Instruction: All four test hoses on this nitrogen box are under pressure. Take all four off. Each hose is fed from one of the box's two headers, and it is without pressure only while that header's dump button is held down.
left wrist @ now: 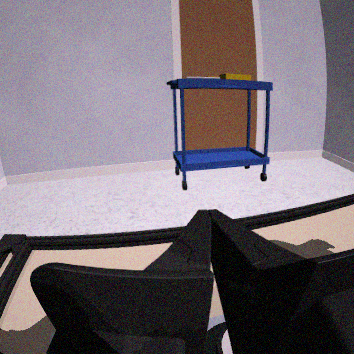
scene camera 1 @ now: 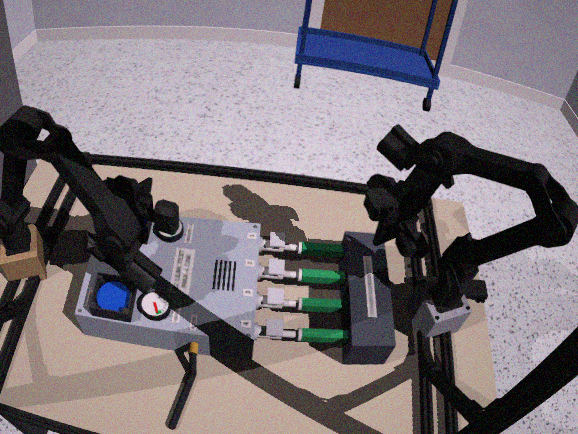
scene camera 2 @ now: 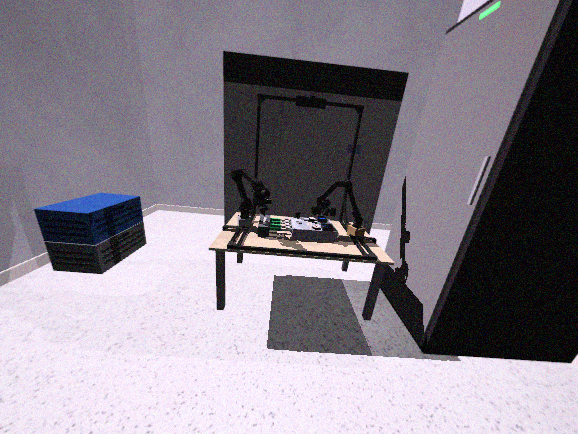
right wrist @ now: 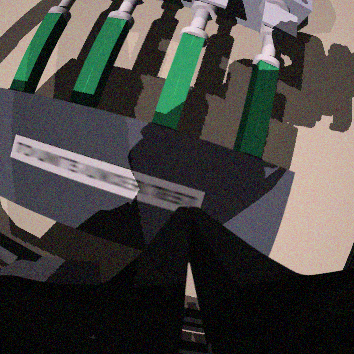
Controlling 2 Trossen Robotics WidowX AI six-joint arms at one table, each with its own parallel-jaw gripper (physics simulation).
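Seen in the pictures: left gripper, fingertip midpoint: [left wrist: 206,218] [scene camera 1: 150,179] [scene camera 2: 323,214]; right gripper, fingertip midpoint: [scene camera 1: 374,244] [scene camera 2: 264,216] [right wrist: 186,216]; left arm's base, link origin: [scene camera 1: 18,242] [scene camera 2: 356,226]; right arm's base, link origin: [scene camera 1: 445,297] [scene camera 2: 244,217].
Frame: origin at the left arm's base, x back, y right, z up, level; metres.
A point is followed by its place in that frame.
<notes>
The grey nitrogen box [scene camera 1: 210,240] @(z -0.004, x -0.443, y 0.106 m) [scene camera 2: 312,232] @(z -0.023, x -0.415, y 0.032 m) stands on the table. Four green hoses [scene camera 1: 322,249] @(z -0.019, x -0.657, y 0.180 m) [scene camera 1: 322,276] @(z -0.019, x -0.629, y 0.243 m) [scene camera 1: 321,304] @(z -0.019, x -0.600, y 0.304 m) [scene camera 1: 324,335] @(z -0.019, x -0.577, y 0.371 m) are joined to its ports 1 to 4 by pale connectors; they also show in the right wrist view. The blue dump button [scene camera 1: 114,296] @(z 0.012, x -0.218, y 0.203 m) at the front left is uncovered; the back one is hidden behind my left arm. The front gauge [scene camera 1: 154,305] @(z 0.012, x -0.292, y 0.241 m) has a red needle; the back gauge is mostly hidden. My left gripper [scene camera 1: 149,181] @(z 0.118, x -0.341, y 0.027 m) [left wrist: 206,218] @(z 0.118, x -0.341, y 0.027 m) is shut and empty above the box's back left. My right gripper [scene camera 1: 377,241] @(z 0.053, x -0.725, y 0.251 m) [right wrist: 186,216] @(z 0.053, x -0.725, y 0.251 m) is shut and empty above the dark block.
The dark block [scene camera 1: 371,335] @(z -0.004, x -0.653, y 0.410 m) [right wrist: 65,120] @(z -0.004, x -0.663, y 0.324 m) takes the hoses' far ends. A black pipe [scene camera 1: 184,395] @(z -0.070, x -0.296, y 0.397 m) with a brass tip stands at the box's front. Black rails run along the table's sides. A blue cart [scene camera 1: 367,52] [left wrist: 222,84] stands beyond the table.
</notes>
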